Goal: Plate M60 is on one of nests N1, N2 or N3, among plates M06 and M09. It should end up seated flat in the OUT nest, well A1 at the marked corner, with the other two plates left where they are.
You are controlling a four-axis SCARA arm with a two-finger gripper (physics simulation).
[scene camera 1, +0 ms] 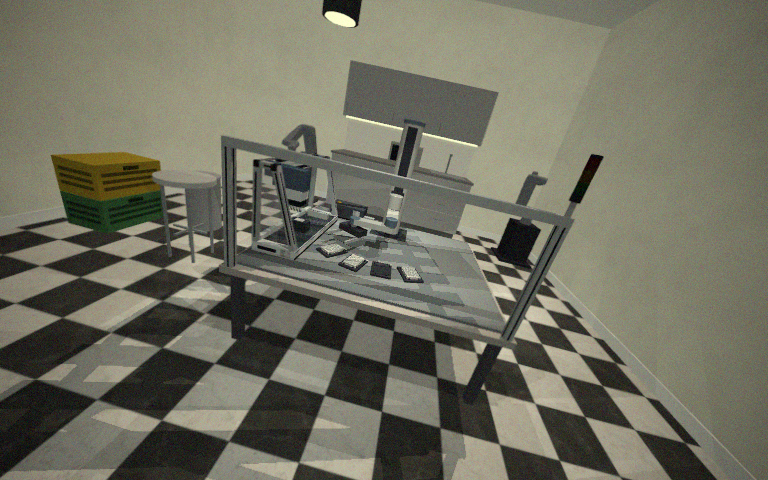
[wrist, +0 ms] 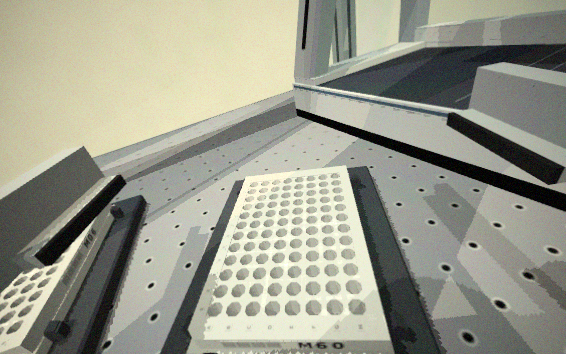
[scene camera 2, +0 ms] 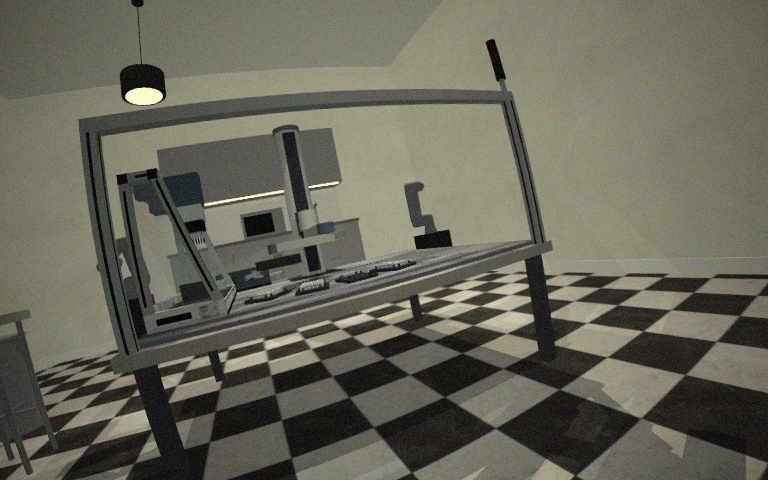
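Seen in the pictures: gripper, fingertip midpoint: [scene camera 1: 335,237] [wrist: 274,132] [scene camera 2: 264,274]; arm's base, origin of the base link: [scene camera 1: 388,233].
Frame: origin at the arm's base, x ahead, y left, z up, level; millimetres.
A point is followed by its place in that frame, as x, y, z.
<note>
Plate M60 [wrist: 295,245] @[612, -299, 33] [scene camera 1: 332,249] @[647, -296, 38] [scene camera 2: 269,293] @[690, -300, 36], white with many round wells, sits in a dark nest [wrist: 395,270] @[572, -334, 25]. Its M60 label faces the wrist camera. My gripper [wrist: 274,132] @[609, -300, 104] is open and empty, its black-padded fingers wide apart to the left and right of M60, touching neither side. Plate M06 [wrist: 30,290] @[680, -157, 38] [scene camera 1: 353,261] @[730, -138, 38] [scene camera 2: 312,285] @[772, -149, 36] sits in the neighbouring nest, at the left in the wrist view. A bare dark nest [scene camera 1: 381,269] @[715, 35, 25] [scene camera 2: 356,275] @[700, 41, 25], apparently OUT, stands between M06 and another plate [scene camera 1: 409,273] @[700, 204, 37] [scene camera 2: 393,264] @[737, 189, 35], apparently M09, its label too small to read. The marked corner cannot be made out.
An upright metal frame [scene camera 1: 286,209] @[845, -518, 298] [scene camera 2: 184,237] @[851, -530, 281] with a dark-floored bay stands beside M60's nest; its base rim runs along the upper right in the wrist view. The arm's tall column [scene camera 1: 408,150] @[76, 4, 692] [scene camera 2: 294,175] @[77, -9, 591] stands behind the nests. A metal guard frame [scene camera 1: 229,203] @[1044, -691, 334] [scene camera 2: 96,226] @[1044, -713, 333] rises from the table's front.
</note>
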